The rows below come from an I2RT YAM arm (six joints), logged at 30 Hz.
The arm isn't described. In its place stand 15 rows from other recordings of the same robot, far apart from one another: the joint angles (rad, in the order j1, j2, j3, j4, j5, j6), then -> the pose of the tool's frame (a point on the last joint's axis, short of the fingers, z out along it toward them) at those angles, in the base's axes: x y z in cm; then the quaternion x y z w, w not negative.
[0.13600 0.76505 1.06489 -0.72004 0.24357 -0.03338] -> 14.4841 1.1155 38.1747 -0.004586 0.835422 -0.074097 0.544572
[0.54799 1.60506 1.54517 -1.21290 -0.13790 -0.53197] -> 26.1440 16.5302 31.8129 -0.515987 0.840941 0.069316 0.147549
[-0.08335 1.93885 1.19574 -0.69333 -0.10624 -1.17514] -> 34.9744 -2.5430 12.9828 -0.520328 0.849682 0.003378 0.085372
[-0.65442 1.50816 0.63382 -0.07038 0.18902 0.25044] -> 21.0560 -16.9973 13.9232 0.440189 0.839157 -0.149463 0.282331
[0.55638 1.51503 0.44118 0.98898 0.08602 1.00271] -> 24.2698 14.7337 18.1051 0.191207 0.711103 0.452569 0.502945
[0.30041 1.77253 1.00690 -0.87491 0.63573 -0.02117] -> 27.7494 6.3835 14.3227 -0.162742 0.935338 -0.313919 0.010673
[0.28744 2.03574 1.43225 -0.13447 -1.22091 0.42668] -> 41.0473 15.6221 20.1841 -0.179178 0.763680 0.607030 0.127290
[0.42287 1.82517 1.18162 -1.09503 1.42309 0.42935] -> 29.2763 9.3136 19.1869 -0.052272 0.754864 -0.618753 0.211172
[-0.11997 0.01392 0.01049 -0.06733 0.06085 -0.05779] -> 10.9434 -1.5373 16.8591 0.043460 0.730340 -0.082647 0.676672
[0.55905 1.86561 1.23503 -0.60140 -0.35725 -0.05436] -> 30.3379 20.4487 16.8869 -0.321420 0.915691 0.211012 0.116935
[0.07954 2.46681 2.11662 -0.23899 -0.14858 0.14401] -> 56.5438 5.0357 19.0050 -0.006619 0.880190 0.117481 0.459804
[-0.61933 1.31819 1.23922 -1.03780 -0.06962 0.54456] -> 20.5835 -14.3698 31.1190 0.528679 0.817774 0.025479 0.226042
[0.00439 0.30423 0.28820 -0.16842 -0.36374 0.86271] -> 11.9446 1.3190 22.8976 0.209709 0.736020 0.390262 0.511852
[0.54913 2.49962 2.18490 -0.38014 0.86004 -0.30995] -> 48.9757 26.8057 19.0540 -0.182068 0.822017 -0.328854 0.427778
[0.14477 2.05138 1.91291 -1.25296 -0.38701 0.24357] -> 40.5817 7.2743 26.7955 0.031062 0.977051 0.204887 0.049284
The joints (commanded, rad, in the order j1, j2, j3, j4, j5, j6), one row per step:
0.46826, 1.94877, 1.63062, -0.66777, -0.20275, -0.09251
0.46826, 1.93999, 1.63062, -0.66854, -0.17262, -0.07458
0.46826, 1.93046, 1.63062, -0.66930, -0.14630, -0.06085
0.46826, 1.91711, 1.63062, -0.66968, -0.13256, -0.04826
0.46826, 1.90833, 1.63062, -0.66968, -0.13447, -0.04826
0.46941, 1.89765, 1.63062, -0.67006, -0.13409, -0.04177
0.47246, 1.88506, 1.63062, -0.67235, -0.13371, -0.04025
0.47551, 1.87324, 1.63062, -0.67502, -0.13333, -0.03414
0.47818, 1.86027, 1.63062, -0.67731, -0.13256, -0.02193
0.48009, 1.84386, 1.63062, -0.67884, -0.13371, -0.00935
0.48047, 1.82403, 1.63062, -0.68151, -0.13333, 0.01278
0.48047, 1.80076, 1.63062, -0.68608, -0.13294, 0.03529
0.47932, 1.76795, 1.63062, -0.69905, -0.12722, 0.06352
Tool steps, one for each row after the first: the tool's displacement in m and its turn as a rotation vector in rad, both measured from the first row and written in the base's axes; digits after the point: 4 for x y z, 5 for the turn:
-0.0006, -0.0015, 0.0034, -0.01152, -0.01105, -0.03138
-0.0013, -0.0029, 0.0071, -0.02112, -0.02332, -0.05741
-0.0028, -0.0042, 0.0124, -0.01963, -0.03497, -0.07564
-0.0040, -0.0047, 0.0160, -0.01399, -0.04191, -0.07469
-0.0057, -0.0051, 0.0202, -0.00647, -0.04844, -0.07917
-0.0083, -0.0049, 0.0251, -0.00098, -0.05697, -0.07771
-0.0108, -0.0048, 0.0297, 0.00598, -0.06259, -0.07991
-0.0134, -0.0049, 0.0346, 0.01613, -0.06714, -0.08759
-0.0164, -0.0055, 0.0410, 0.02999, -0.07432, -0.09513
-0.0198, -0.0072, 0.0486, 0.04830, -0.08000, -0.11254
-0.0240, -0.0094, 0.0572, 0.06783, -0.08670, -0.13040
-0.0304, -0.0134, 0.0687, 0.08732, -0.09404, -0.15690

